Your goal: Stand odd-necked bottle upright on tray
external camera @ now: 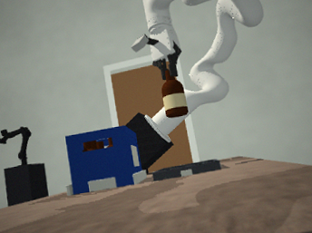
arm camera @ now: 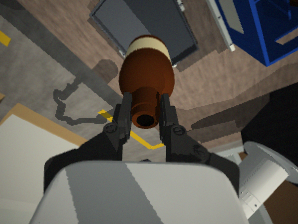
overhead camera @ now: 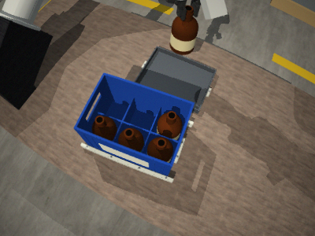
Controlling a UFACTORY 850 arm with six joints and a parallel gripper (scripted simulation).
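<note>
The dark grey tray lies 320 mm below my hand. From my hand the other things lie so: blue crate: 260 mm to the right, 250 mm below.
</note>
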